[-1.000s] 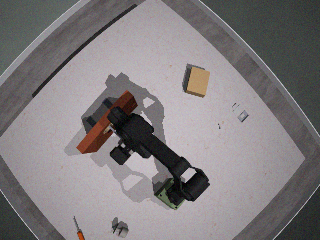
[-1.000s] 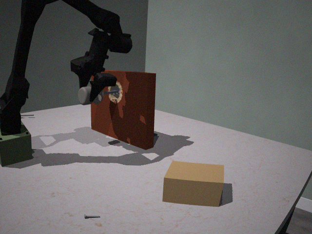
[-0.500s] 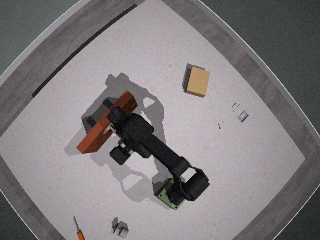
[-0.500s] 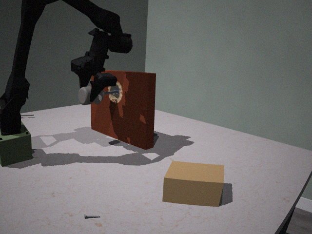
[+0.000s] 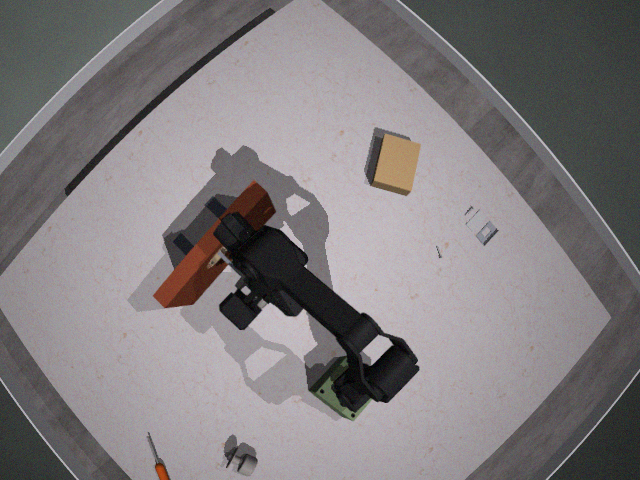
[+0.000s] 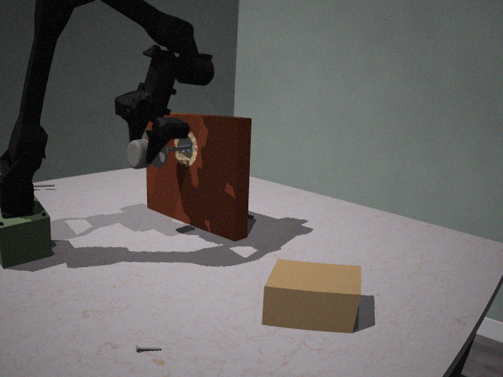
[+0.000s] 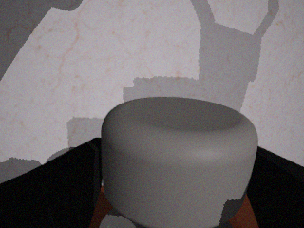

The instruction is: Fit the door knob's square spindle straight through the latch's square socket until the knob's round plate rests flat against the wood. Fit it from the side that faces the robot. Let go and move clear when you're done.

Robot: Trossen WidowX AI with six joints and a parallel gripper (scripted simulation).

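The grey latch socket is 130 mm ahead of my hand, 30 mm to the left of it and 30 mm below it. Round my hand: orange screwdriver 170 mm behind, 550 mm to the left, 180 mm below; then red-brown wooden door panel 130 mm ahead, 30 mm to the left, 50 mm below; then tan box 40 mm ahead, 410 mm to the right, 160 mm below.
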